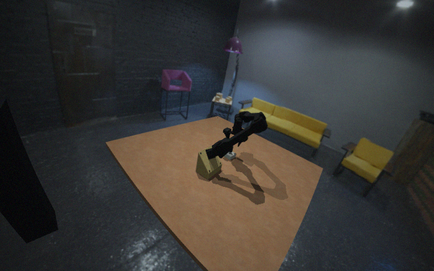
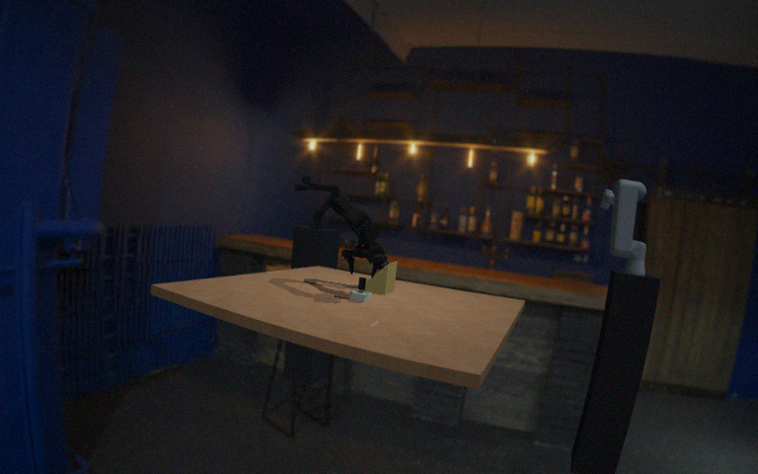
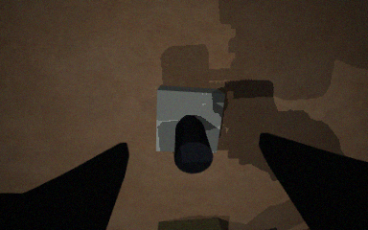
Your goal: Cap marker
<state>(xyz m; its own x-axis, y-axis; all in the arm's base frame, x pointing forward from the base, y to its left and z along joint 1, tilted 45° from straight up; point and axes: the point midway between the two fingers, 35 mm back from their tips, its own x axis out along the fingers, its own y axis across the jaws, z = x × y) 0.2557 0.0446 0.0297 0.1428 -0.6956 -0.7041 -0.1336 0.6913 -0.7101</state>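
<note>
Right now my gripper tip is 30 mm above the marker cap and 20 mm past it. Also, from my gripper tip: holder block (90 mm below, 10 mm behind).
</note>
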